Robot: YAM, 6 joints.
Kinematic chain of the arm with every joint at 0, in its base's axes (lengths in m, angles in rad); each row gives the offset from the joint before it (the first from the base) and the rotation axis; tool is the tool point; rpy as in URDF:
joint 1: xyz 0 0 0.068 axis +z
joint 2: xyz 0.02 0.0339 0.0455 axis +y
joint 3: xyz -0.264 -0.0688 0 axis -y
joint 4: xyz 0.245 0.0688 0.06 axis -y
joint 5: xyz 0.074 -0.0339 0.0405 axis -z
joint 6: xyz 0.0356 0 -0.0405 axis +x
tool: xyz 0 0 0 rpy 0 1.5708 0
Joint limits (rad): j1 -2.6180..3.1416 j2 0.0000..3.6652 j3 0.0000..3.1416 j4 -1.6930..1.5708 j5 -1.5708..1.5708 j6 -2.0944..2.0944
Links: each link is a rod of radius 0.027 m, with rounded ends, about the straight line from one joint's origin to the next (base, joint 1, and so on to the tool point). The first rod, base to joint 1, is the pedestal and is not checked.
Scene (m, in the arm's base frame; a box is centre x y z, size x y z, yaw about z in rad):
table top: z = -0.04
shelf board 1: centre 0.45 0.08 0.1 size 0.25 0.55 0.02 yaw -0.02
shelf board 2: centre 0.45 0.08 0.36 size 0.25 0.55 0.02 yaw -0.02
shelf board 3: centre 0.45 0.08 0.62 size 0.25 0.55 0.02 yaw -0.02
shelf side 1: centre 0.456 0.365 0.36 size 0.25 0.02 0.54 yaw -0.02
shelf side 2: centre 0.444 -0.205 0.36 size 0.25 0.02 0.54 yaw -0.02
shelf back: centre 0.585 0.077 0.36 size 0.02 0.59 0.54 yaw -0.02
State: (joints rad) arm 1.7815 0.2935 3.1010 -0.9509 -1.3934 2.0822
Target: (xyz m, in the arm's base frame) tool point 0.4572 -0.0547 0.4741
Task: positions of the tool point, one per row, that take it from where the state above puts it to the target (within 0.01 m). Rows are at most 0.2 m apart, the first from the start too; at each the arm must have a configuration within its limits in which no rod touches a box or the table.
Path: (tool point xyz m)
1: -0.0587 -0.4468 0.4023
2: -0.1472 -0.3376 0.4947
3: -0.1740 -0.2027 0.5620
4: -0.1362 -0.0758 0.6004
5: -0.0478 0.0132 0.6084
6: 0.0648 0.0460 0.5873
7: 0.1704 0.0204 0.5407
8: 0.2420 -0.0504 0.4741
9: 0.3192 -0.0605 0.4883
10: 0.3925 -0.0620 0.4882
11: 0.4572 -0.0547 0.4741

